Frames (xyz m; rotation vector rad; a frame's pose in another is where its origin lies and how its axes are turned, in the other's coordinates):
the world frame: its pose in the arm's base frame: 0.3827 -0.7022 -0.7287 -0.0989 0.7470 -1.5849
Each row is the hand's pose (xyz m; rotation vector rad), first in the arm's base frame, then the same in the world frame.
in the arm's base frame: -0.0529 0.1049 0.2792 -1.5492 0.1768 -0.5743
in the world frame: -1.0225 -0.8634 0.2572 -0.8627 -1.4408 0.1880
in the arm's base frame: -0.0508 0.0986 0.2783 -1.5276 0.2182 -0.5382
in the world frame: -1.0168 -0.8613 0.2600 -0.8917 -1.4108 0.2324
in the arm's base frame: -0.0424 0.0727 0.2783 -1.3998 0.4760 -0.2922
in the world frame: -0.9945 -0.8549 0.2744 -1.0904 -1.2152 0.5055
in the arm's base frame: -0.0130 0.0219 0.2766 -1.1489 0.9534 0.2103
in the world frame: -0.9526 -0.8304 0.3074 -1.4910 -0.7730 0.9776
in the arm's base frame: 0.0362 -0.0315 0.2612 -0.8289 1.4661 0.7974
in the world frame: -0.9070 -0.7819 0.3402 -1.9378 -0.1403 1.3999
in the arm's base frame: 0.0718 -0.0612 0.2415 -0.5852 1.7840 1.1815
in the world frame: -0.8791 -0.7422 0.3537 -2.2032 0.3625 1.5884
